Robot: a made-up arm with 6 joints. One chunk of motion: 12 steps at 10 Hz.
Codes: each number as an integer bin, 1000 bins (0 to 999) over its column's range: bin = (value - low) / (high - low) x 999, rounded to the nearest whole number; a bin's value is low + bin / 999 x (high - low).
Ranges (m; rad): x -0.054..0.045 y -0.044..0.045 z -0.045..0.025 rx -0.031..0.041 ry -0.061..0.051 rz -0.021..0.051
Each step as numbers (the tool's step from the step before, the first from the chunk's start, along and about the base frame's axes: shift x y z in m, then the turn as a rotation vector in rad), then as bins.
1 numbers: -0.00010 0.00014 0.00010 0.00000 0.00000 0.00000
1 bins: 544 495 644 430 544 291
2 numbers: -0.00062 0.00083 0.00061 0.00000 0.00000 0.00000
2 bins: 539 503 651 430 544 291
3 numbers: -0.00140 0.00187 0.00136 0.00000 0.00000 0.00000
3 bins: 531 515 662 430 544 291
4 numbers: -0.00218 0.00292 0.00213 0.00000 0.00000 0.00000
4 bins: 523 527 673 430 544 291
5 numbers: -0.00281 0.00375 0.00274 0.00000 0.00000 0.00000
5 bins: 517 536 681 430 544 291
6 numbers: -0.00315 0.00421 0.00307 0.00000 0.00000 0.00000
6 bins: 513 541 686 430 544 291
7 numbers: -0.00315 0.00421 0.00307 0.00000 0.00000 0.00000
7 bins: 513 541 686 430 544 291
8 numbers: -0.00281 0.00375 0.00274 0.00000 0.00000 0.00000
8 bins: 517 536 681 430 544 291
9 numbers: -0.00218 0.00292 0.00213 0.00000 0.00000 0.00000
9 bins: 523 527 673 430 544 291
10 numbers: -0.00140 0.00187 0.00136 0.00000 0.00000 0.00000
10 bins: 531 515 662 430 544 291
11 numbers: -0.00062 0.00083 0.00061 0.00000 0.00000 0.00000
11 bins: 539 503 651 430 544 291
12 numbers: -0.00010 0.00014 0.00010 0.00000 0.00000 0.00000
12 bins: 544 495 644 430 544 291
